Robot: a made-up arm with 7 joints. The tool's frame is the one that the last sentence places.
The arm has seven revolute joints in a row. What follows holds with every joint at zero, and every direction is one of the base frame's. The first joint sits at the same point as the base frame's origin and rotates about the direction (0.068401, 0.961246, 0.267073). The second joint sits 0.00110 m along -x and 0.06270 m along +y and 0.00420 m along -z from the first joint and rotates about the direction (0.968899, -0.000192, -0.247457). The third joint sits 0.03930 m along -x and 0.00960 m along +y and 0.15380 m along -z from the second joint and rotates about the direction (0.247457, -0.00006, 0.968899). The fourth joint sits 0.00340 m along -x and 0.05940 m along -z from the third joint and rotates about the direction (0.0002, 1, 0.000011). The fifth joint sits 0.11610 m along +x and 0.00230 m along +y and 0.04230 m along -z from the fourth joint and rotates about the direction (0.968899, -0.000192, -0.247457). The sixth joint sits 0.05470 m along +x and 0.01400 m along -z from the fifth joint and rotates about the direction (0.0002, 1, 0.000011). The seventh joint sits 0.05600 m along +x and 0.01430 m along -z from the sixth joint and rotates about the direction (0.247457, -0.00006, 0.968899). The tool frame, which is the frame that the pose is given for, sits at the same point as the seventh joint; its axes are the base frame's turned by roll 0.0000, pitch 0.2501 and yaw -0.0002 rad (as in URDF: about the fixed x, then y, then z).
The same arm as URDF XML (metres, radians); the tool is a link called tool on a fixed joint. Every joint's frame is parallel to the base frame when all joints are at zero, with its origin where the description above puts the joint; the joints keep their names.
<robot name="arm">
  <joint name="tool_fixed" type="fixed">
    <parent link="link7"/>
    <child link="tool"/>
    <origin xyz="0 0 0" rpy="0 0.2501 -0.0002"/>
  </joint>
  <joint name="joint 7" type="continuous">
    <parent link="link6"/>
    <child link="link7"/>
    <origin xyz="0.056 0 -0.0143"/>
    <axis xyz="0.247497 -0.0001 0.968889"/>
  </joint>
  <joint name="joint 6" type="continuous">
    <parent link="link5"/>
    <child link="link6"/>
    <origin xyz="0.0547 0 -0.014"/>
    <axis xyz="0.0002 1 0"/>
  </joint>
  <joint name="joint 5" type="continuous">
    <parent link="link4"/>
    <child link="link5"/>
    <origin xyz="0.1161 0.0023 -0.0423"/>
    <axis xyz="0.968889 -0.0002 -0.247497"/>
  </joint>
  <joint name="joint 4" type="continuous">
    <parent link="link3"/>
    <child link="link4"/>
    <origin xyz="-0.0034 0 -0.0594"/>
    <axis xyz="0.0002 1 0"/>
  </joint>
  <joint name="joint 3" type="continuous">
    <parent link="link2"/>
    <child link="link3"/>
    <origin xyz="-0.0393 0.0096 -0.1538"/>
    <axis xyz="0.247497 -0.0001 0.968889"/>
  </joint>
  <joint name="joint 2" type="continuous">
    <parent link="link1"/>
    <child link="link2"/>
    <origin xyz="-0.0011 0.0627 -0.0042"/>
    <axis xyz="0.968889 -0.0002 -0.247497"/>
  </joint>
  <joint name="joint 1" type="continuous">
    <parent link="base"/>
    <child link="link1"/>
    <origin xyz="0 0 0"/>
    <axis xyz="0.068403 0.961235 0.26711"/>
  </joint>
  <link name="base"/>
  <link name="link1"/>
  <link name="link2"/>
  <link name="link3"/>
  <link name="link4"/>
  <link name="link5"/>
  <link name="link6"/>
  <link name="link7"/>
  <link name="tool"/>
</robot>

